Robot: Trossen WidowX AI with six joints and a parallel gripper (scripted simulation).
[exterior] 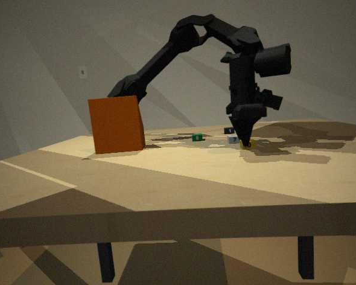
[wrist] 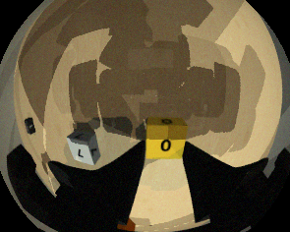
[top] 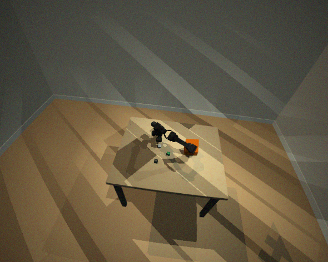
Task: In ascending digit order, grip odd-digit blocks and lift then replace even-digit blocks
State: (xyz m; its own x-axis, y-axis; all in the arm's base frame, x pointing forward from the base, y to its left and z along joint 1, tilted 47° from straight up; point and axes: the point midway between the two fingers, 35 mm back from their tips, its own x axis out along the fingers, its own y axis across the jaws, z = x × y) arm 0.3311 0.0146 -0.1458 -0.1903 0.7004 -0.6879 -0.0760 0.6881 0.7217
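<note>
The black block marked 1 lies 20 mm behind my gripper tip and 280 mm to the left of it. Also, from my gripper tip: yellow block marked 0 (10 mm ahead); green block marked 8 (130 mm behind, 160 mm to the left); white block marked 7 (20 mm behind, 90 mm to the left).
</note>
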